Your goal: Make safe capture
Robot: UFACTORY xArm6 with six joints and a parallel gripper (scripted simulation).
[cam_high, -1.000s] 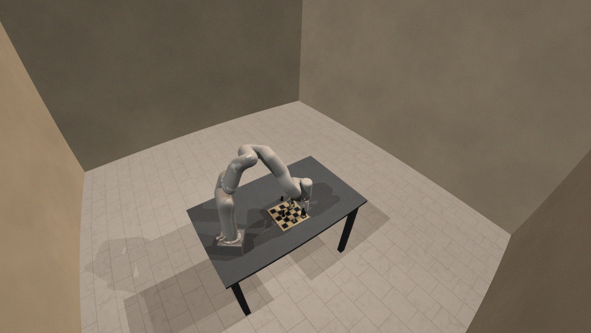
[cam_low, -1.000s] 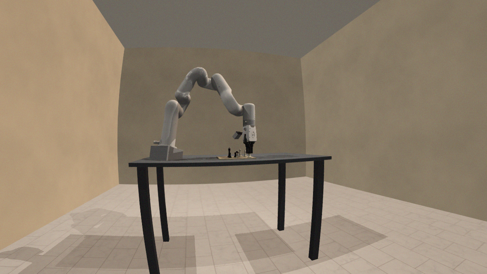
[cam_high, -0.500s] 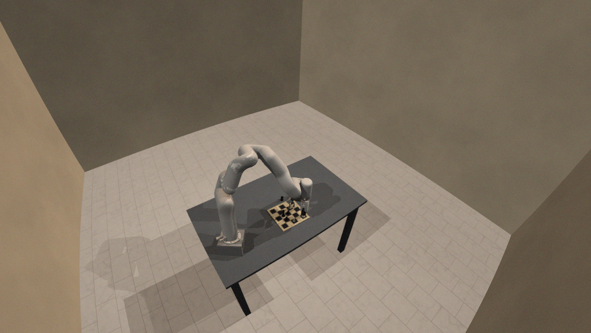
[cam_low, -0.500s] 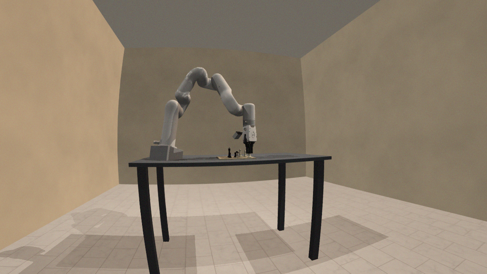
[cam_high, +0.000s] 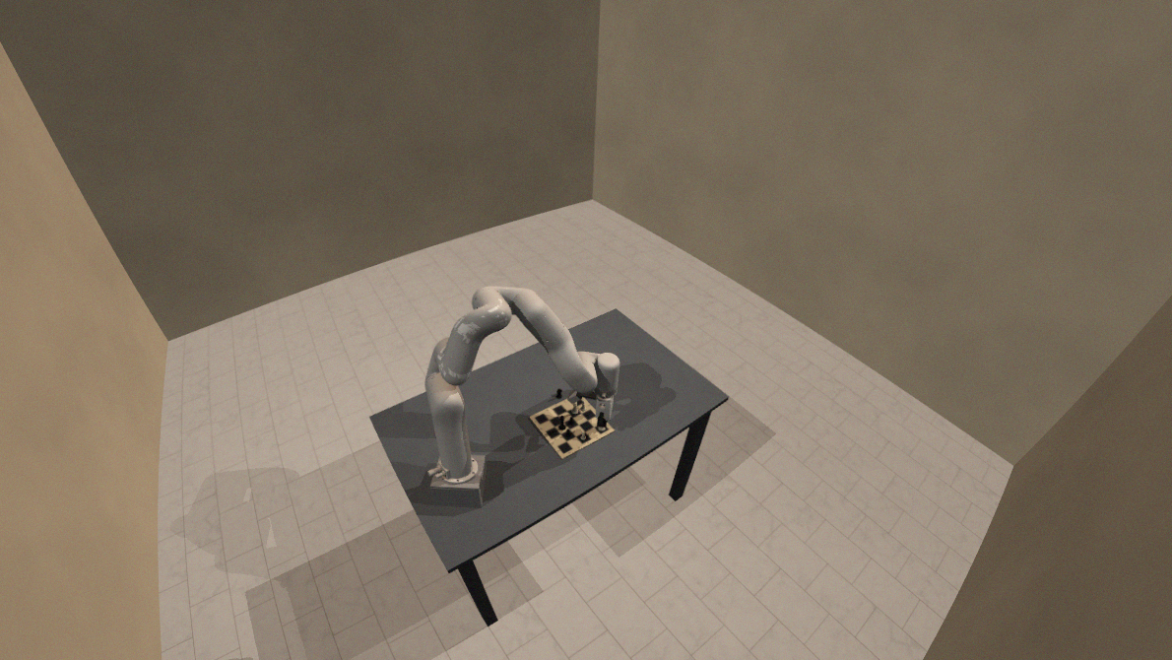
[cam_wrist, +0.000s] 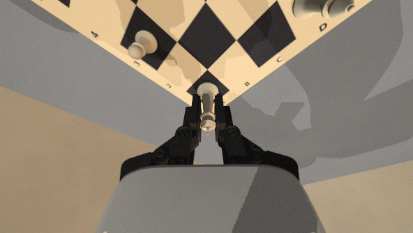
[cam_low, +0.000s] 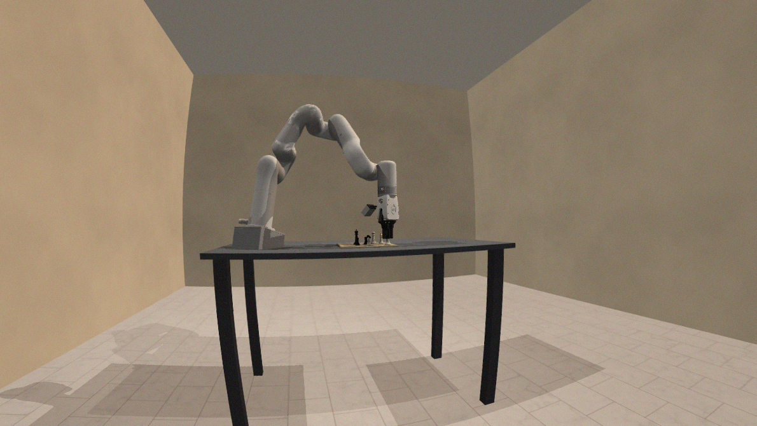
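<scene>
My gripper is now 10 mm above the white bishop. Round my hand: chessboard: 70 mm behind, 80 mm to the left, 50 mm below; white pawn: 80 mm behind, 10 mm to the left, 30 mm below.
</scene>
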